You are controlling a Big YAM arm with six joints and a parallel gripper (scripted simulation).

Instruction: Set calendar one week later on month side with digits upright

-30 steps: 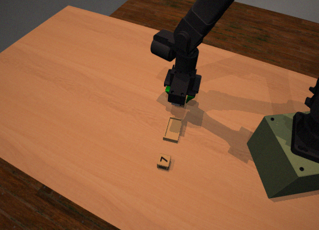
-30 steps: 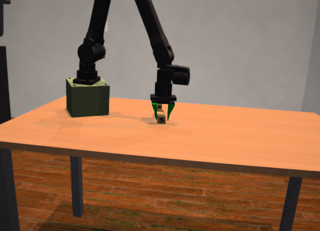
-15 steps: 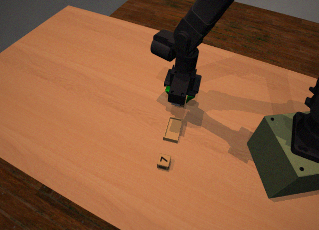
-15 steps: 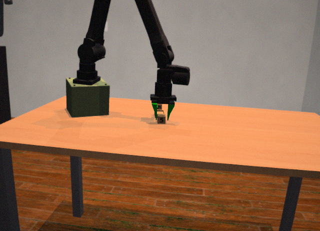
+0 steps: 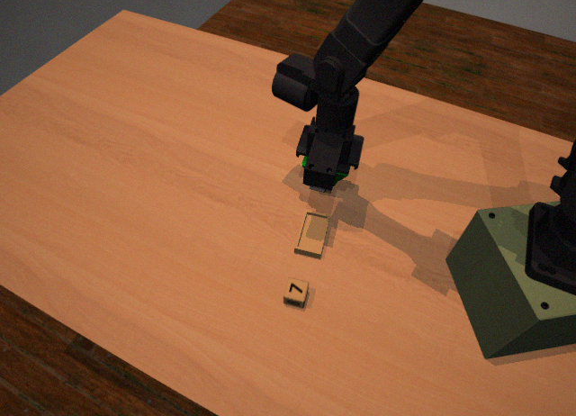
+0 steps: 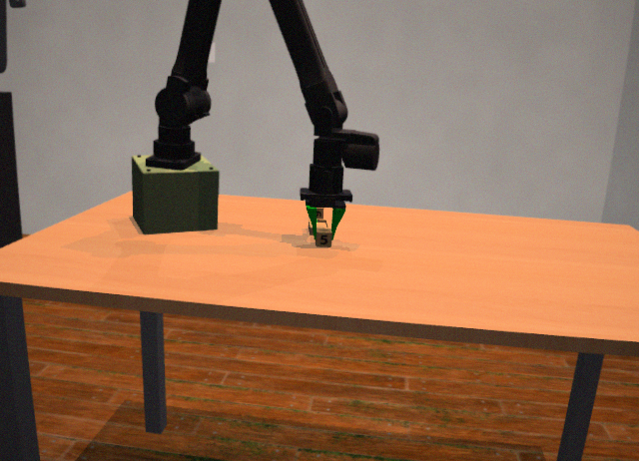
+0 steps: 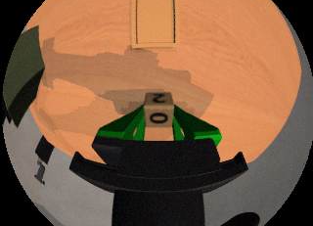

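Now: hand 20 mm past the tray, 110 mm to the right of it and 10 mm above it.
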